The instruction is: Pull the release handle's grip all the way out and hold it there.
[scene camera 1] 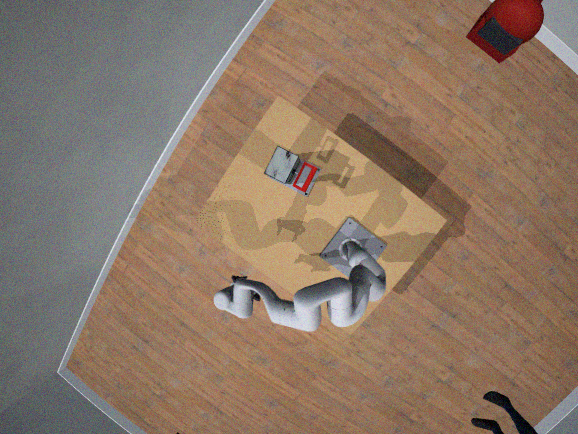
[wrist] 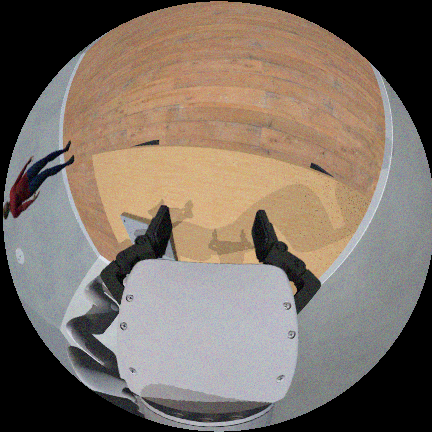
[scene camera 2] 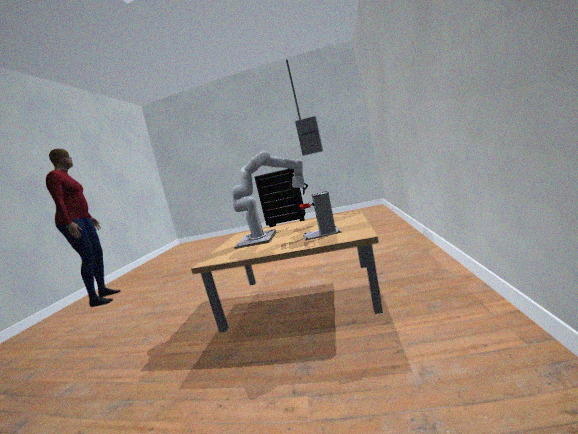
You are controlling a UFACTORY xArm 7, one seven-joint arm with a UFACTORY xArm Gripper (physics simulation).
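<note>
The release handle's red grip [scene camera 1: 312, 179] [scene camera 2: 304, 206] is a rectangular frame. It stands out from one side of an upright grey housing [scene camera 1: 282, 165] [scene camera 2: 325, 212], close to it, above the housing's foot plate. How far it is pulled out I cannot tell. My gripper [scene camera 1: 248, 288] [scene camera 2: 304, 188] [wrist: 211, 218] is open and empty, with its black fingers wide apart. In scene camera 1 it hangs near the table's lower left edge, well apart from the grip; in scene camera 2 it appears higher than the grip. The wrist view looks down at the table; the handle does not show there.
The wooden table [scene camera 1: 240, 172] [scene camera 2: 285, 256] [wrist: 215, 175] bears the housing and the arm's grey base plate [scene camera 1: 370, 240] [wrist: 132, 227]. A person [scene camera 2: 67, 195] [wrist: 20, 190] stands off to one side. A black cabinet [scene camera 2: 280, 197] and a grey hanging box [scene camera 2: 309, 135] are behind.
</note>
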